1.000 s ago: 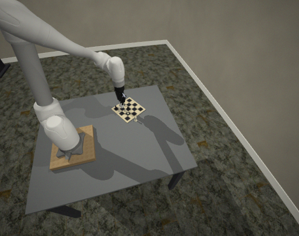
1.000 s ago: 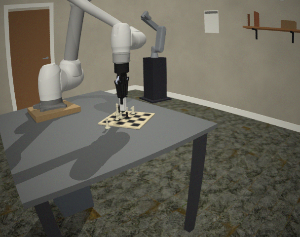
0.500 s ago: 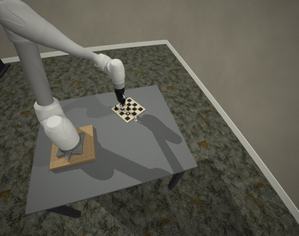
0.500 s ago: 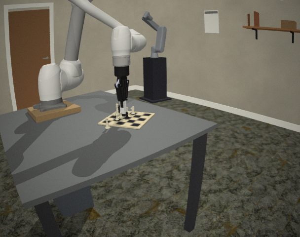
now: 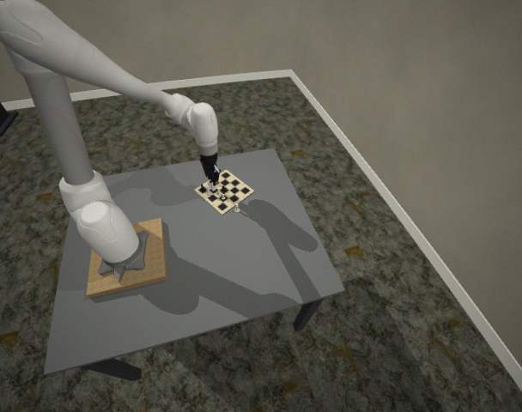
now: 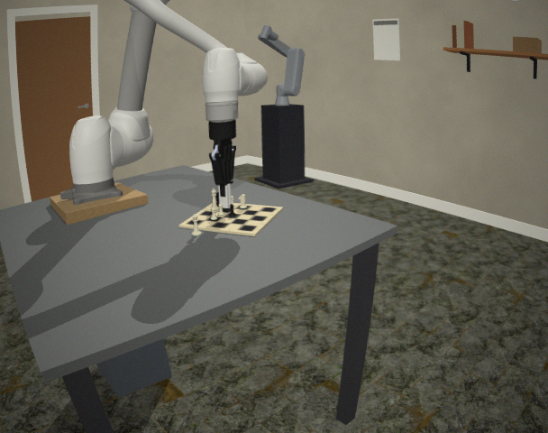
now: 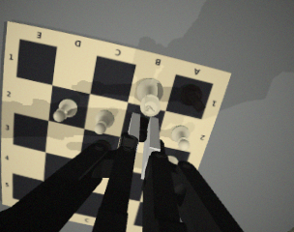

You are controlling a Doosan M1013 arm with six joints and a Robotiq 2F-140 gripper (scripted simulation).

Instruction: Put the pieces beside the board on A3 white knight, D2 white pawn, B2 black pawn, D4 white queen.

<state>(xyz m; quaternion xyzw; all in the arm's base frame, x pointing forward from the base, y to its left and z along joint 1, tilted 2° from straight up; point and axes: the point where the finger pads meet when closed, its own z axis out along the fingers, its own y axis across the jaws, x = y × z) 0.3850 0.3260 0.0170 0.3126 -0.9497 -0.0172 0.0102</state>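
Now: hand 3 cm past the white chess piece, 2 cm to the left of it and 1 cm above it. Also, from my hand: chessboard: 5 cm below, 5 cm ahead, 1 cm to the right.
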